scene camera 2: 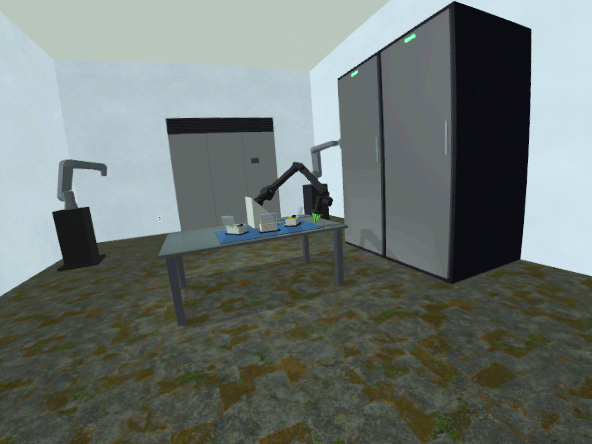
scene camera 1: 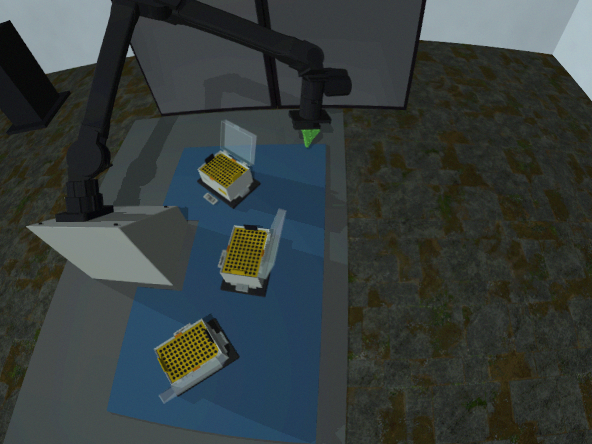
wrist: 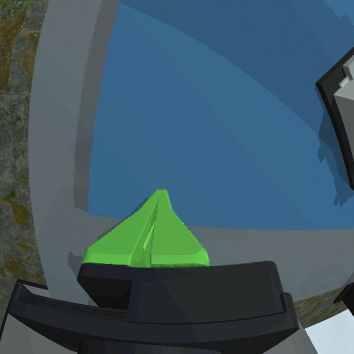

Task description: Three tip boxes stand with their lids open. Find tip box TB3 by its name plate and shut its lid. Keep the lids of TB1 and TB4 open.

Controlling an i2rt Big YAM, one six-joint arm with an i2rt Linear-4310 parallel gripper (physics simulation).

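Places are measured from the arm's base along level axes (x back, y down, z right), in metres.
Pixels of known places: gripper, fingertip midpoint: [scene camera 2: 315, 222] [scene camera 1: 306, 146] [wrist: 161, 196]; arm's base, link origin: [scene camera 2: 256, 204] [scene camera 1: 86, 216].
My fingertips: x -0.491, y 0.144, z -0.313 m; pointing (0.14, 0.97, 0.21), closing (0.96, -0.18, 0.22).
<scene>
Ahead of a thing's pixels: the offset from my fingertips to its top centre. "spot": to the spot under its first point. Level surfaces: height alone.
Tip box TB3 {dy -0.033, dx +0.228, dz +0.104 m} [scene camera 1: 226, 172] [scene camera 2: 292, 221] is the box at the cabinet end of the mat; its name plate {spot: dy +0.031, dx +0.263, dz +0.146 m} [scene camera 1: 210, 198] is too small to read. Its clear lid {spot: dy -0.065, dx +0.177, dz +0.037 m} [scene camera 1: 238, 142] stands open on the side away from the plate. In the wrist view, a grey corner of the box and its black base {spot: dy +0.025, dx +0.137, dz +0.101 m} [wrist: 326, 90] show at the right edge. The middle box {dy -0.041, dx +0.135, dz +0.340 m} [scene camera 1: 245, 252] and the near box {dy -0.041, dx +0.238, dz +0.565 m} [scene camera 1: 187, 352] also have open lids {spot: dy -0.109, dx +0.052, dz +0.354 m} [scene camera 1: 278, 235] {spot: dy -0.110, dx +0.226, dz +0.659 m} [scene camera 1: 168, 396]; which is TB1 or TB4 cannot be told. My gripper [scene camera 1: 307, 144] [scene camera 2: 316, 220] [wrist: 161, 196] is shut and empty, above the mat's far right corner, right of TB3's lid.
The blue mat {dy +0.033 m} [scene camera 1: 295, 340] [wrist: 200, 150] lies on the grey table {dy +0.036 m} [scene camera 1: 334, 310]. A pale wedge-shaped block [scene camera 1: 100, 250] [scene camera 2: 252, 214] stands at the mat's left side, under the arm's base. A tall grey cabinet [scene camera 1: 345, 45] [scene camera 2: 420, 150] stands beyond the table's far end.
</scene>
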